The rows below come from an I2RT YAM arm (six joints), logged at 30 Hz.
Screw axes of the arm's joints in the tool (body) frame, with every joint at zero. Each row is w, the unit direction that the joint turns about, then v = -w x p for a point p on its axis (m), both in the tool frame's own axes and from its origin. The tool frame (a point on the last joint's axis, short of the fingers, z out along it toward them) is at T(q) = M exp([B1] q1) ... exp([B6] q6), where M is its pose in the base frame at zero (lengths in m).
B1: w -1 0 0 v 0.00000 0.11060 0.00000
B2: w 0 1 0 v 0.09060 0.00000 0.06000
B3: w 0 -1 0 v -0.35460 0.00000 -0.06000
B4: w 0 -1 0 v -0.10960 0.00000 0.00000
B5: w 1 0 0 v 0.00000 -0.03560 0.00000
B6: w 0 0 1 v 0.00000 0.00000 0.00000
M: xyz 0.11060 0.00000 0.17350 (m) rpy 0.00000 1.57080 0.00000 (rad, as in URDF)
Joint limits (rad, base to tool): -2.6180..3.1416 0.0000..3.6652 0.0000..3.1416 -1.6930..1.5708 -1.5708..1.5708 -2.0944..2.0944
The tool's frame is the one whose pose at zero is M.
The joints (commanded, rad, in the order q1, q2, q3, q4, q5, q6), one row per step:
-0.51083, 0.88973, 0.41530, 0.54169, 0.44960, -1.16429
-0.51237, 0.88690, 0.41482, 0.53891, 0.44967, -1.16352
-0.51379, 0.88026, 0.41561, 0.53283, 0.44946, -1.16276
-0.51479, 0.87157, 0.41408, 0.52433, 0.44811, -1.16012
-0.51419, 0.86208, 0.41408, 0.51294, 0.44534, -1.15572
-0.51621, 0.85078, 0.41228, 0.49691, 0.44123, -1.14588
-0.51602, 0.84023, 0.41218, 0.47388, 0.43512, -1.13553
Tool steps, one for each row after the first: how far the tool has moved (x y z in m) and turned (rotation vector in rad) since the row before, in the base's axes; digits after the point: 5 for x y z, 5 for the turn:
-0.00056, -0.00005, 0.00006, 0.00065, -0.00026, -0.00156
-0.00097, 0.00022, 0.00086, -0.00024, -0.00179, -0.00116
-0.00126, 0.00053, 0.00015, 0.00208, -0.00095, 0.00051
-0.00106, 0.00084, 0.00052, 0.00329, -0.00186, 0.00363
-0.00161, 0.00060, -0.00030, 0.00864, -0.00224, 0.00263
-0.00111, 0.00090, -0.00059, 0.01190, 0.00266, 0.00678

